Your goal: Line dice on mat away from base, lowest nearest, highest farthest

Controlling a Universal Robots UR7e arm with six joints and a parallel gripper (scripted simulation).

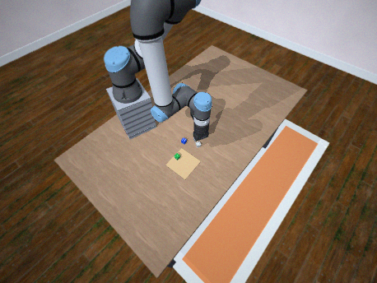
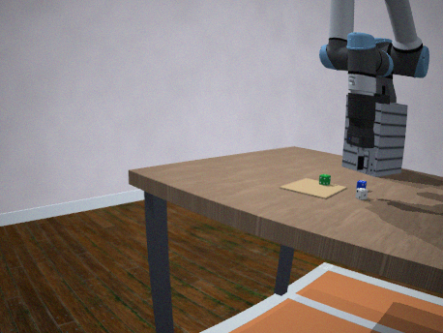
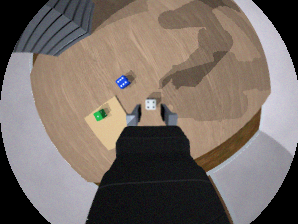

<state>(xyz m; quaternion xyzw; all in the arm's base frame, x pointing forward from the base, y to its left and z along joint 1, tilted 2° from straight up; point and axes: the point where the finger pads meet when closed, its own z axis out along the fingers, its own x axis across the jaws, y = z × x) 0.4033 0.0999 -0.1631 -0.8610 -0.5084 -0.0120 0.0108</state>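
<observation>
The white die lies 7 cm below my hand. Round my hand: tan mat (14 cm to the right, 9 cm below); green die (4 cm behind, 14 cm to the right, 7 cm below); blue die (8 cm behind, 3 cm to the right, 7 cm below).
</observation>
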